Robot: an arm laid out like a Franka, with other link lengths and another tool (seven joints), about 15 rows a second.
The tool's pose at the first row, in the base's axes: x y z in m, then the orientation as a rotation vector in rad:
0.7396, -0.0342, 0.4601, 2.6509, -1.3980, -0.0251
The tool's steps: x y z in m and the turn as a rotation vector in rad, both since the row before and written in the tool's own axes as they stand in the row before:
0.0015, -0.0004, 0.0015, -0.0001, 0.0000, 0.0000
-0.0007, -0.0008, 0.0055, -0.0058, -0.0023, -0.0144
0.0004, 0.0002, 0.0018, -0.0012, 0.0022, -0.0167
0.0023, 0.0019, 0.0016, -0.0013, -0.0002, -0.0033
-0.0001, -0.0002, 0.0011, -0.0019, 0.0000, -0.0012
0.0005, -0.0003, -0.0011, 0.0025, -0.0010, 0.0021
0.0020, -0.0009, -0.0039, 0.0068, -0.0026, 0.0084
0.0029, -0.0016, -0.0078, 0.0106, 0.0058, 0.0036
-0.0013, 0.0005, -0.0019, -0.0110, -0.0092, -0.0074
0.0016, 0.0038, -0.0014, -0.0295, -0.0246, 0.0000
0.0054, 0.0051, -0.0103, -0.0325, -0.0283, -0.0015
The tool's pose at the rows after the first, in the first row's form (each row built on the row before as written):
0.7407, -0.0354, 0.4586, 2.6508, -1.3980, -0.0252
0.7405, -0.0350, 0.4530, 2.6570, -1.3774, -0.0338
0.7404, -0.0357, 0.4513, 2.6668, -1.3541, -0.0335
0.7401, -0.0389, 0.4501, 2.6681, -1.3493, -0.0350
0.7401, -0.0388, 0.4490, 2.6674, -1.3470, -0.0364
0.7407, -0.0389, 0.4501, 2.6684, -1.3510, -0.0358
0.7430, -0.0395, 0.4539, 2.6691, -1.3655, -0.0338
0.7467, -0.0400, 0.4615, 2.6732, -1.3726, -0.0185
0.7457, -0.0390, 0.4634, 2.6726, -1.3613, -0.0390
0.7437, -0.0423, 0.4654, 2.6566, -1.3570, -0.0915
0.7441, -0.0485, 0.4765, 2.6394, -1.3502, -0.1506

